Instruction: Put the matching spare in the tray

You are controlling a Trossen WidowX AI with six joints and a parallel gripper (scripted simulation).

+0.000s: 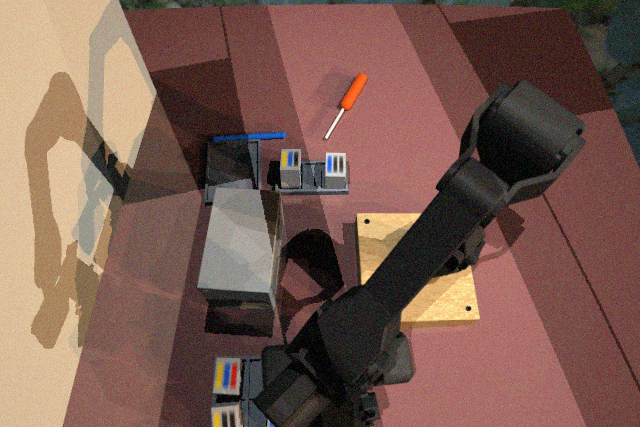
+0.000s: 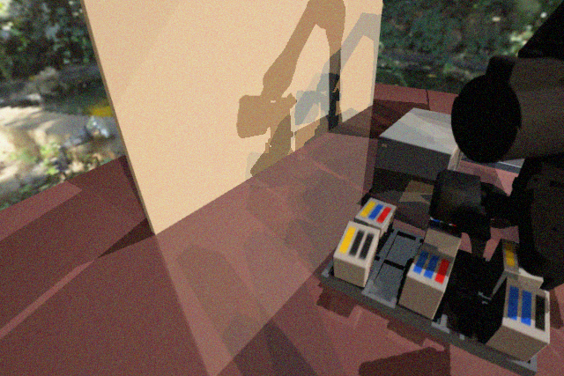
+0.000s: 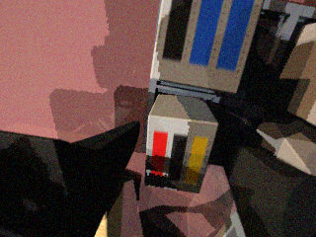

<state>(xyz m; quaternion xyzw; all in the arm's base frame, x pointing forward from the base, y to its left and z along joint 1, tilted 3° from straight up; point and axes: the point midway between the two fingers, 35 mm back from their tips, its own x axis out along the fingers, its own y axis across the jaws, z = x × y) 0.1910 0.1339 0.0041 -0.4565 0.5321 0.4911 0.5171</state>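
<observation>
My gripper tip is 38 cm to the left of the grey tray, 10 cm short of it and 1 cm above it. The rest, counted from my gripper tip: blue pen (45 cm to the right, 6 cm ahead, 1 cm below); then grey holder (33 cm to the right, 3 cm behind, 1 cm below); then mounted unit (19 cm to the right, 10 cm ahead, 3 cm above).
</observation>
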